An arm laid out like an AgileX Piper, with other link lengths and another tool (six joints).
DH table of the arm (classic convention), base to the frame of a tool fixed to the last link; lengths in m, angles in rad. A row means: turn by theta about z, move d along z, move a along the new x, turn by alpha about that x. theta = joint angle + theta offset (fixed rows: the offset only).
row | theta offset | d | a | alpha
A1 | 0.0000 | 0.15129 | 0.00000 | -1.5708
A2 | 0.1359 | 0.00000 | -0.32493 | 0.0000
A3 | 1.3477 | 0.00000 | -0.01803 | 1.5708
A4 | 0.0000 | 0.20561 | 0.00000 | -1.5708
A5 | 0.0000 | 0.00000 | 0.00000 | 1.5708
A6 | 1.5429 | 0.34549 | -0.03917 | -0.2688
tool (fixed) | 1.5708 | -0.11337 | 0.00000 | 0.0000
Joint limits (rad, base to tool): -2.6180..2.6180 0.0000..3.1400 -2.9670..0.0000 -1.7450..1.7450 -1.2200..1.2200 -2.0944..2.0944
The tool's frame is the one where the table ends.
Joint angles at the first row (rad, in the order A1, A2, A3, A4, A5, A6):
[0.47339 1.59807 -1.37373 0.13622 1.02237 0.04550]
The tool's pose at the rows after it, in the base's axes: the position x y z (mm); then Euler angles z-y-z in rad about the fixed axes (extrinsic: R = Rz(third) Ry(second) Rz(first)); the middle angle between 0 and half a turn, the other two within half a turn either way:
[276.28 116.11 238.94 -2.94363 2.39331 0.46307]
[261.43 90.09 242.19 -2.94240 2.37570 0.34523]
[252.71 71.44 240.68 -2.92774 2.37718 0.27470]
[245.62 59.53 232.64 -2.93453 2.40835 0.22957]
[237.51 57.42 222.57 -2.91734 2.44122 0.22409]
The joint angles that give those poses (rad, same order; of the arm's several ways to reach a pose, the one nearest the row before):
[0.46681 1.48094 -1.26039 0.06195 0.95369 0.18636]
[0.43003 1.40120 -1.18889 0.01442 0.94119 0.28594]
[0.37923 1.36105 -1.14637 0.00741 0.93901 0.32153]
[0.34978 1.35396 -1.11248 -0.00001 0.94366 0.33485]
[0.34161 1.35394 -1.07578 0.01118 0.93824 0.34413]

